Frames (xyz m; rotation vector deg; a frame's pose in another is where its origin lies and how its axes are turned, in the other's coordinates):
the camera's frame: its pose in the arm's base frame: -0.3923 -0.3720 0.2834 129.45 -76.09 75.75
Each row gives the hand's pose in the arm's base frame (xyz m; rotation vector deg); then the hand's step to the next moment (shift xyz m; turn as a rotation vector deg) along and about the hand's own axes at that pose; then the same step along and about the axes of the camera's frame.
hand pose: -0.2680 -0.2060 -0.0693 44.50 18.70 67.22
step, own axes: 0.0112 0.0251 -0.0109 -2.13 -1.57 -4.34
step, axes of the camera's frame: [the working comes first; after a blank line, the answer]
step, axes of the arm's base frame: -0.0199 0.0186 0.0115 -2.34 -0.59 -4.47

-0.0060 0.0021 -0.0289 -3.58 3.27 1.53
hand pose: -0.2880 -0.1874 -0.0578 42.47 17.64 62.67
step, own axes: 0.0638 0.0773 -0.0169 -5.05 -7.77 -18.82
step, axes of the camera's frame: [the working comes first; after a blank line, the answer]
step, axes of the arm's base frame: -0.0344 0.0826 0.0481 -7.60 0.90 -19.53

-0.0185 -0.0324 -0.0946 -17.22 10.22 6.26
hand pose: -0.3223 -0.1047 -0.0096 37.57 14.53 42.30
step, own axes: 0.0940 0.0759 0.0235 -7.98 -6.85 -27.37
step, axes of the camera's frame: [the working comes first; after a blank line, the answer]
step, axes of the arm's base frame: 0.0369 0.0963 0.0672 -13.92 3.33 -25.59

0.0020 -0.1006 -0.0709 -24.61 15.25 4.65
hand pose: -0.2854 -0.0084 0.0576 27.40 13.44 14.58
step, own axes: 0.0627 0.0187 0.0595 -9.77 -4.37 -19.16
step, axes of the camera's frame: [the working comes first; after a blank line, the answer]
step, axes of the arm's base frame: 0.0723 0.0094 0.0501 -13.76 1.46 -17.03

0.0474 -0.0742 0.0087 -16.80 14.10 0.85
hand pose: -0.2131 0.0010 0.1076 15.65 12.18 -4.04
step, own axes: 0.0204 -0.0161 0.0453 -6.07 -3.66 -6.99
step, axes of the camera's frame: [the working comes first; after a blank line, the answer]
step, axes of the arm's base frame: 0.0273 -0.0287 0.0340 -7.67 -1.35 -6.21

0.0489 -0.0132 0.0127 -5.51 8.29 -0.21
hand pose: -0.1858 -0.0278 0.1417 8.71 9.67 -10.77
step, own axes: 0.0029 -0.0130 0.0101 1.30 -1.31 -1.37
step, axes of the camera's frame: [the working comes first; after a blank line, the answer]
step, axes of the arm's base frame: 0.0018 -0.0148 0.0076 0.79 -1.27 -1.75

0.0151 0.0052 0.0050 -0.45 0.54 2.19
